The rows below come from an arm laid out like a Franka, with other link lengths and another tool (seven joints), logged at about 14 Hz.
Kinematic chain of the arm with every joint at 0, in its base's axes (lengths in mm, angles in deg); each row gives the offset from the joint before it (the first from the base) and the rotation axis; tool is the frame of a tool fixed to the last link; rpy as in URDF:
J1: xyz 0 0 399.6 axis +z
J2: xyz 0 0 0 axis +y
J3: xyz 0 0 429.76 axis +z
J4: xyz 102.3 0 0 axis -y
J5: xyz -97.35 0 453.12 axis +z
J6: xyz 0 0 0 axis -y
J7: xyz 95.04 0 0 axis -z
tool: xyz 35 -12 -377.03 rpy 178.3 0 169.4
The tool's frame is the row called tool.
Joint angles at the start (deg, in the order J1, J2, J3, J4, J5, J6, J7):
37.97, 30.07, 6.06, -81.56, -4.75, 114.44, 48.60
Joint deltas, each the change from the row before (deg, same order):
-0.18, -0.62, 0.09, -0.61, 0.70, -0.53, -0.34
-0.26, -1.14, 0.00, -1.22, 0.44, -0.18, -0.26
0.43, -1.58, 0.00, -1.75, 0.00, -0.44, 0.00
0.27, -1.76, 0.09, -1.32, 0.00, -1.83, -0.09
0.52, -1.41, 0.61, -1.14, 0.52, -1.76, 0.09
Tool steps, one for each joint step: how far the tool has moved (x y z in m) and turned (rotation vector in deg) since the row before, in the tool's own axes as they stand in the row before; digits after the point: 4 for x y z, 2 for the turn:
0.0056, -0.0045, -0.0023, 0.13, 0.80, 0.04
0.0034, -0.0075, -0.0050, 0.08, 0.38, 0.12
0.0128, -0.0069, -0.0061, 0.59, 0.23, -0.52
0.0143, -0.0124, -0.0103, 1.26, 0.62, -0.48
0.0252, -0.0044, -0.0063, 0.95, 1.27, -0.82

